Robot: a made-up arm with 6 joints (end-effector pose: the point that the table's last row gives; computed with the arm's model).
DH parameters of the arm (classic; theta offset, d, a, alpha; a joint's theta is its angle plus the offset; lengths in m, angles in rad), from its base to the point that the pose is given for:
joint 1: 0 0.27 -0.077 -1.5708
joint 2: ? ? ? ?
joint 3: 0 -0.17 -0.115 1.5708
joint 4: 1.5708 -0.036 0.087 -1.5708
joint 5: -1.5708 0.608 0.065 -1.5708
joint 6: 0 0.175 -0.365 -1.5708
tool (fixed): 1.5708 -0.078 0 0
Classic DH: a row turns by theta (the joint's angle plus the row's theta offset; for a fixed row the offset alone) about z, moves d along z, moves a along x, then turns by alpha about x.
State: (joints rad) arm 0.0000 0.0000 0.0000 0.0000 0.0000 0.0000
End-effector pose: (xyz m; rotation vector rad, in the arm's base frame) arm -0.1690 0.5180 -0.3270 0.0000 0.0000 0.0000
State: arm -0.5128 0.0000 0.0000 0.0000 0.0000 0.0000
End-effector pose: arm 0.1069 0.5343 -0.3270 0.0000 0.0000 -0.5128
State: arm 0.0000 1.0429 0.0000 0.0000 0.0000 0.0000
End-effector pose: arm -0.6391 0.5180 0.0488 0.0000 1.0429 0.0000
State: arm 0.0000 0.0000 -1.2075 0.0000 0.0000 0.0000
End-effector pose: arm -0.1690 1.0501 0.5034 1.2075 0.0000 0.0000
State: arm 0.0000 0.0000 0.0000 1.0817 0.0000 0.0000
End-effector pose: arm 0.5755 0.5180 -0.1946 0.0000 -1.0817 0.0000
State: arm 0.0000 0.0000 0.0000 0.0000 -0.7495 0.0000
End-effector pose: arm -0.3265 0.3184 -0.3270 0.0000 0.0000 0.7495
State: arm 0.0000 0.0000 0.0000 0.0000 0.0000 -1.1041
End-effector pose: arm -0.1690 0.3869 0.0419 1.1041 0.0000 0.0000
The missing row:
joint 2: -1.5708 0.182 0.204 1.5708
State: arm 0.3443 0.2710 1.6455 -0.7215 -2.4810 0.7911
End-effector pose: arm -0.1831 -0.6910 0.8191 -0.4280 1.3994 2.2839
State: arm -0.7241 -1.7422 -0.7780 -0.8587 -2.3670 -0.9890
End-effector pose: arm 0.2043 0.0906 0.1384 -0.5000 0.7678 2.0030
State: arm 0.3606 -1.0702 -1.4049 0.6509 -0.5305 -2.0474
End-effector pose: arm -0.1340 0.5382 0.4167 -1.6948 0.1094 -1.8997
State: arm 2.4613 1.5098 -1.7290 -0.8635 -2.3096 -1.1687
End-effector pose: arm -0.2647 -0.3781 0.3848 -1.4185 -1.8761 0.1923
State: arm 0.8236 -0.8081 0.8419 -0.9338 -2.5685 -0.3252
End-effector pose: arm -0.0904 -0.5412 0.1541 -0.2549 1.0763 2.4742
